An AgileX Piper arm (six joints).
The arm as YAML. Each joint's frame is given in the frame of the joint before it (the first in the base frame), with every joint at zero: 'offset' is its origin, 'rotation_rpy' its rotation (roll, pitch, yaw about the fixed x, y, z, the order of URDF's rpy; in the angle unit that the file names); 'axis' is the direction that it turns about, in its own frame. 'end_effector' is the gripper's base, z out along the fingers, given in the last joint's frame.
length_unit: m
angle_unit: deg
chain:
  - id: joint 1
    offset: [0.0, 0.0, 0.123]
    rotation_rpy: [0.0, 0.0, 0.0]
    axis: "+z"
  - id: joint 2
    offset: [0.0, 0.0, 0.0]
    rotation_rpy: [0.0, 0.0, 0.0]
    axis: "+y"
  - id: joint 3
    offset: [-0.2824, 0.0, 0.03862]
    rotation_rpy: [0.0, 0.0, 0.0]
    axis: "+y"
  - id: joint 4
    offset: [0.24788, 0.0, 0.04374]
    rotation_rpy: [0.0, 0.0, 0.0]
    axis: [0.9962, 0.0, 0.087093]
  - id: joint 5
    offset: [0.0, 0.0, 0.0]
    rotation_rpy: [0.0, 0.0, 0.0]
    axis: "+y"
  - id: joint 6
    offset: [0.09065, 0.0, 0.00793]
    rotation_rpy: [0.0, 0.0, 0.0]
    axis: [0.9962, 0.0, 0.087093]
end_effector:
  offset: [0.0, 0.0, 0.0]
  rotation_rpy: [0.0, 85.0, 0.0]
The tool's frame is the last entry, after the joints.
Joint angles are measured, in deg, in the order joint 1, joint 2, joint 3, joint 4, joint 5, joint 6. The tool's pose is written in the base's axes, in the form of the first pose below.
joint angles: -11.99, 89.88, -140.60, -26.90, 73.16, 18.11
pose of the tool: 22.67 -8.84 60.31 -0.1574 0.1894 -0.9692 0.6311 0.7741 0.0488
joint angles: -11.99, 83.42, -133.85, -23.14, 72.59, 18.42
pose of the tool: 19.97 -7.73 60.40 -0.1550 0.2159 -0.9640 0.5866 0.8053 0.0860
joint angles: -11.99, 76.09, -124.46, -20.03, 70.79, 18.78
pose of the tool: 17.41 -6.71 59.66 -0.1648 0.2351 -0.9579 0.5462 0.8304 0.1098
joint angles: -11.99, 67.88, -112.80, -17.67, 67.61, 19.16
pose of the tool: 14.90 -5.77 58.01 -0.1766 0.2455 -0.9532 0.5114 0.8503 0.1243
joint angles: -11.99, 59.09, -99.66, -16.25, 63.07, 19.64
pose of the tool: 12.48 -4.97 55.45 -0.1810 0.2463 -0.9521 0.4839 0.8651 0.1318
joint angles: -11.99, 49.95, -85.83, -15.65, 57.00, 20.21
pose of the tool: 10.20 -4.27 52.16 -0.1669 0.2345 -0.9577 0.4586 0.8783 0.1352
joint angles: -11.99, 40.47, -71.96, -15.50, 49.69, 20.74
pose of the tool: 8.01 -3.60 48.37 -0.1293 0.2110 -0.9689 0.4293 0.8927 0.1371
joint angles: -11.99, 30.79, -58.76, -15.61, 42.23, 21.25
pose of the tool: 5.93 -2.94 44.29 -0.0744 0.1828 -0.9803 0.3973 0.9071 0.1390
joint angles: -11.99, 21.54, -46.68, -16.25, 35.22, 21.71
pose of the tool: 4.28 -2.41 40.13 -0.0149 0.1491 -0.9887 0.3685 0.9200 0.1332
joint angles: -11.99, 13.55, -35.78, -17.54, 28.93, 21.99
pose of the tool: 3.39 -2.08 36.01 0.0301 0.1086 -0.9936 0.3470 0.9311 0.1122
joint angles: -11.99, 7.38, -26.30, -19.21, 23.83, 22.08
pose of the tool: 3.21 -1.92 32.13 0.0476 0.0677 -0.9966 0.3332 0.9395 0.0797
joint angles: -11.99, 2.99, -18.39, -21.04, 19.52, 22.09
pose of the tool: 3.46 -1.85 28.76 0.0479 0.0281 -0.9985 0.3219 0.9458 0.0421
